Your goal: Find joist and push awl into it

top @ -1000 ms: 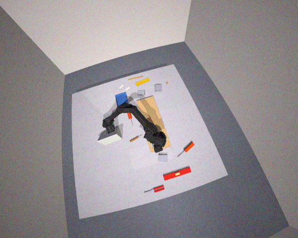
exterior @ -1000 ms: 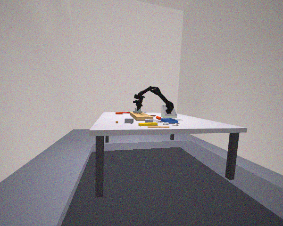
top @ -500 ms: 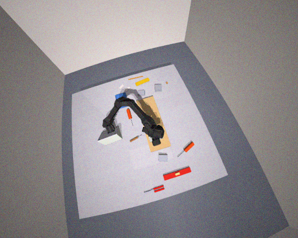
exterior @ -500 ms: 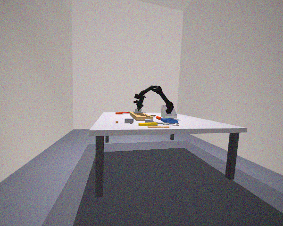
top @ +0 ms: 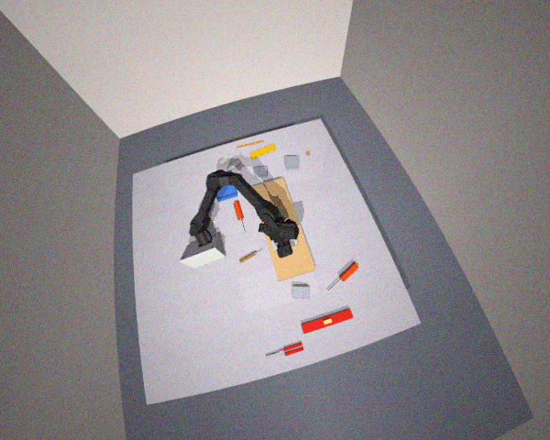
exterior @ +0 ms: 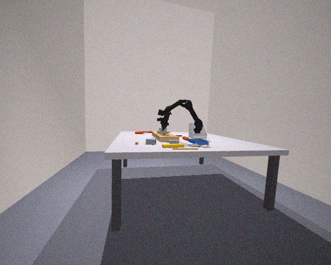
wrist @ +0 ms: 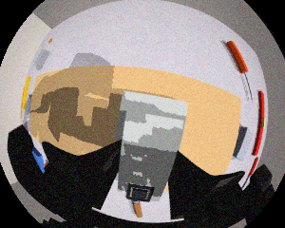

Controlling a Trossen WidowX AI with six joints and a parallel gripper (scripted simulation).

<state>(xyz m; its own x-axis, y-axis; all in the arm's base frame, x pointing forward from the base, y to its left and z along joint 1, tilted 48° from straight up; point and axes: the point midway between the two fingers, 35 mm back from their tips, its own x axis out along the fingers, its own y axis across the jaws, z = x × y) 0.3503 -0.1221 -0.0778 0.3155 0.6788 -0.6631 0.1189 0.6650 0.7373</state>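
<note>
Right now my gripper tip is 4 cm past the green light and 3 cm below it. Round my gripper tip: red level 2 cm ahead, 41 cm to the right, 5 cm below; then grey stud finder 2 cm behind, 2 cm above; then awl 17 cm behind, 1 cm to the left, 6 cm below.
</note>
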